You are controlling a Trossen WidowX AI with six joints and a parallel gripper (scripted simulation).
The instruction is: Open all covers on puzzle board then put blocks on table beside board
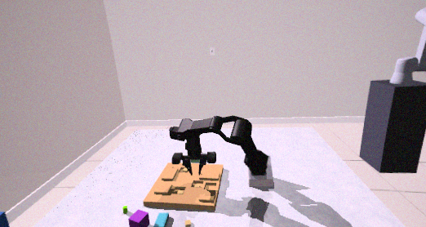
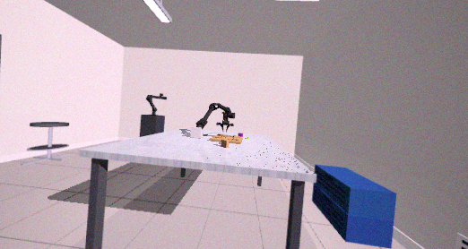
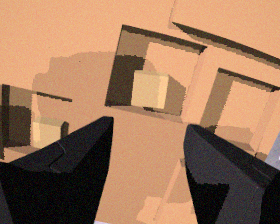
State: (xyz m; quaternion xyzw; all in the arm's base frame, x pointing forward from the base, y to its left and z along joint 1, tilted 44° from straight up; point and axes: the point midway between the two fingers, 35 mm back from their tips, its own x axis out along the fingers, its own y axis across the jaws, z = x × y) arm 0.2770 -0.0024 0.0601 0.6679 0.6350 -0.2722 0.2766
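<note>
Right now the tan wooden puzzle board is 50 mm below my gripper tip, 40 mm ahead of it and 20 mm to the right of it.
</note>
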